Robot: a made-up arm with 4 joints.
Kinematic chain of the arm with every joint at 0, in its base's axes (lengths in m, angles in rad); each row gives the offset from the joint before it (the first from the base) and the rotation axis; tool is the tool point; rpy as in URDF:
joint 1: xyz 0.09 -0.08 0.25 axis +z
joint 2: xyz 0.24 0 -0.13 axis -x
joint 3: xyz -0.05 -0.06 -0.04 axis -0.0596 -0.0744 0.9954
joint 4: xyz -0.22 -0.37 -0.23 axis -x
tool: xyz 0 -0.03 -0.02 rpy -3.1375 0.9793 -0.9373
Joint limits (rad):
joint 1: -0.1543..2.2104
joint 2: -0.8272..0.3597
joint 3: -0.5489..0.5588
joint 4: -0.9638..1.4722
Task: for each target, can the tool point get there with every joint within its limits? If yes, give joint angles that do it. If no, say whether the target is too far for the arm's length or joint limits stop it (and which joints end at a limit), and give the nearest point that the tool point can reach.
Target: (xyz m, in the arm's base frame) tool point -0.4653 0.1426 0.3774
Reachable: no: joint limits stop it (at a limit: joint 1, joint 2, joint 3, joint 4) | nearest point -0.1679 -0.3836 -0.0080 | short by 0.717 m
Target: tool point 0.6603 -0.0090 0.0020
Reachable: yes | joints 1.4588 0.2350 0.3677 1.1584
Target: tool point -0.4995 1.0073 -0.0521
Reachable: no: too far | nearest point 0.2867 0.3490 -0.2847 | short by 1.051 m
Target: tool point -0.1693 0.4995 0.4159
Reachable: no: joint limits stop it (at a limit: joint 1, joint 2, joint 3, joint 4) | nearest point 0.4098 0.4324 0.0840 | short by 0.671 m
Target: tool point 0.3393 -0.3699 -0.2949
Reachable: yes | joints 0.6575 -0.2845 0.1171 -0.0762
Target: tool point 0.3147 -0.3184 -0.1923
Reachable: yes | joints 1.2952 -0.2110 -0.3868 1.2783
